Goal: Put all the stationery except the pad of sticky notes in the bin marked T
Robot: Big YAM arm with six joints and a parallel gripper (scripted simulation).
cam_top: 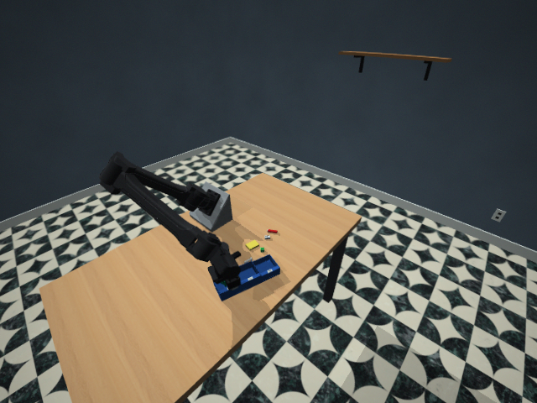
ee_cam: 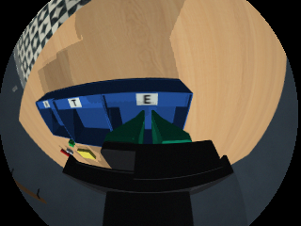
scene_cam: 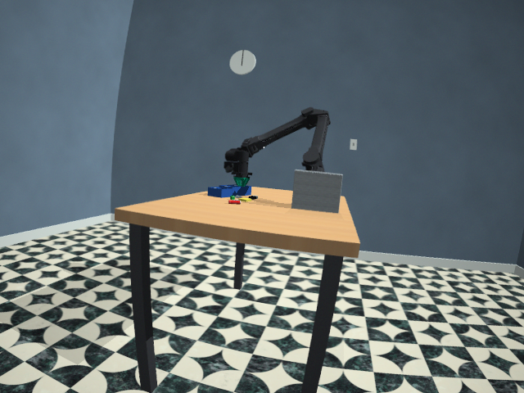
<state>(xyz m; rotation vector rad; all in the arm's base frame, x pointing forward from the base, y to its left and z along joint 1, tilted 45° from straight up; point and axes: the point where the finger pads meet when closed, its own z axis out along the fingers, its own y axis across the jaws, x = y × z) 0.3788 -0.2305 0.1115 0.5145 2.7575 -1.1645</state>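
My gripper is now 8 cm to the right of the blue bin and 3 cm short of it. Also, from my hand: small green item 23 cm to the left, 2 cm below, 2 cm behind; sticky notes 23 cm to the left, 8 cm behind, 2 cm below; black-and-white marker-like item 12 cm to the left, 10 cm behind, 2 cm below.
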